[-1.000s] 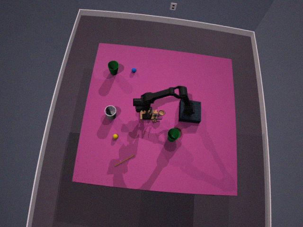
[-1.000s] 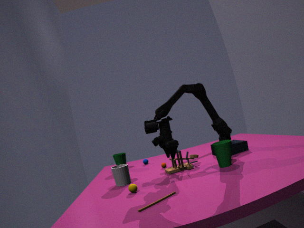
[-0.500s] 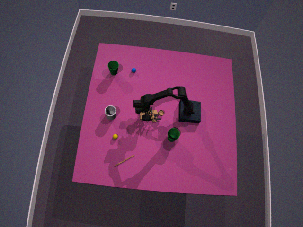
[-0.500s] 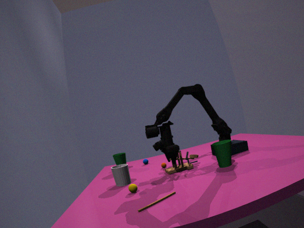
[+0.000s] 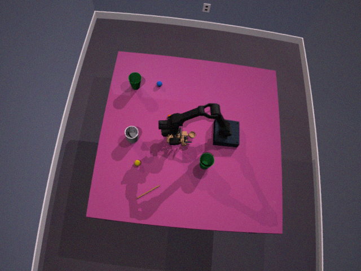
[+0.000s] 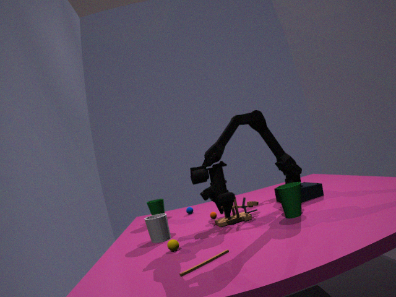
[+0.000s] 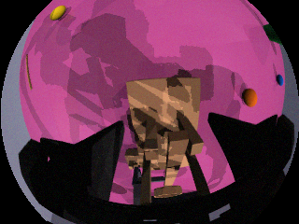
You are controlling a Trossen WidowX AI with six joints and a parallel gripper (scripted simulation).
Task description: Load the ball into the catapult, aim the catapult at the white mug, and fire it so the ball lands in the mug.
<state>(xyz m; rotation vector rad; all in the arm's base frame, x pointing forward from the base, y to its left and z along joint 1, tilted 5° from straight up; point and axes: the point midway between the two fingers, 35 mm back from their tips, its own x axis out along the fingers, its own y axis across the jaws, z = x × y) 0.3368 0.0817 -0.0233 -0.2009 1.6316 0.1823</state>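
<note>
The orange ball is 150 mm to the right of my gripper tip, 50 mm ahead of it and 20 mm below it. Round my gripper tip: yellow ball: 240 mm to the left, 190 mm ahead, 10 mm below; then white mug: 270 mm ahead, 60 mm to the left, 10 mm below; then wooden catapult: 70 mm behind, 20 mm above.
</note>
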